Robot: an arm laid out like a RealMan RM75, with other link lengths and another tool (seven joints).
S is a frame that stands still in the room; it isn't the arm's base.
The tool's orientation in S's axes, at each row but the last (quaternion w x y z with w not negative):
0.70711, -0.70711, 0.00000, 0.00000
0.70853, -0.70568, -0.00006, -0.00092
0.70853, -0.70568, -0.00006, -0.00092
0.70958, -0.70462, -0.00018, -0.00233
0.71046, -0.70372, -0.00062, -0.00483
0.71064, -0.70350, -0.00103, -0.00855
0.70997, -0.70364, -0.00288, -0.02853
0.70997, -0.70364, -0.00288, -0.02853
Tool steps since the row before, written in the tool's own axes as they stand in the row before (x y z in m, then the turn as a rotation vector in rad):
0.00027, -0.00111, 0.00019, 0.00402, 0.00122, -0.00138
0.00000, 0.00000, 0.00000, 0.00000, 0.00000, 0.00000
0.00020, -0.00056, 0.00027, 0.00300, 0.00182, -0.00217
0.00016, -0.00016, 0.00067, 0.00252, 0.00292, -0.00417
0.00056, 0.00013, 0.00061, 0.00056, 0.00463, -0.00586
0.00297, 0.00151, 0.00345, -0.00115, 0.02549, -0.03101
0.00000, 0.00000, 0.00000, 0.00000, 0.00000, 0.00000
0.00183, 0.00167, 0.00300, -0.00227, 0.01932, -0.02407
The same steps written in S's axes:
0.00027, 0.00019, 0.00111, 0.00402, -0.00138, -0.00122
0.00000, 0.00000, 0.00000, 0.00000, 0.00000, 0.00000
0.00020, 0.00027, 0.00056, 0.00300, -0.00217, -0.00182
0.00016, 0.00067, 0.00017, 0.00252, -0.00416, -0.00294
0.00056, 0.00061, -0.00012, 0.00056, -0.00582, -0.00468
0.00303, 0.00343, -0.00143, -0.00113, -0.03074, -0.02582
0.00000, 0.00000, 0.00000, 0.00000, 0.00000, 0.00000
0.00201, 0.00294, -0.00156, -0.00227, -0.02381, -0.01964

